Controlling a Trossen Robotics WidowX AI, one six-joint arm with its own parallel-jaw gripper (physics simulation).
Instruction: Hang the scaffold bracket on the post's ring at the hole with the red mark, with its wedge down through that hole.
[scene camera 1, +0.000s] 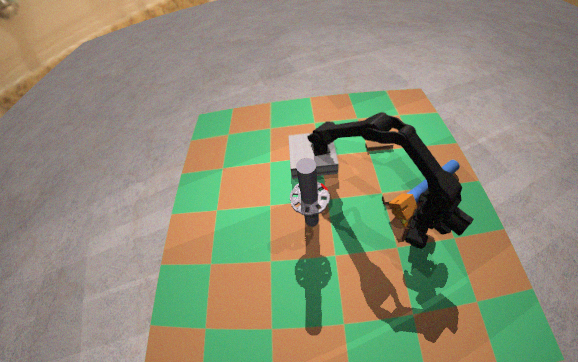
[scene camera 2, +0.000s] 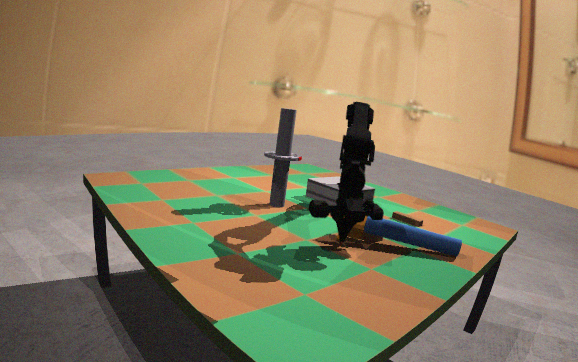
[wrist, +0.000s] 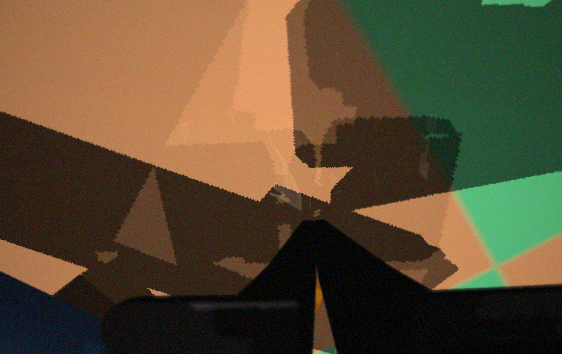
The pictures show: the gripper, a scaffold bracket and a dark bar.
The gripper shows as well in scene camera 1 and in the wrist view.
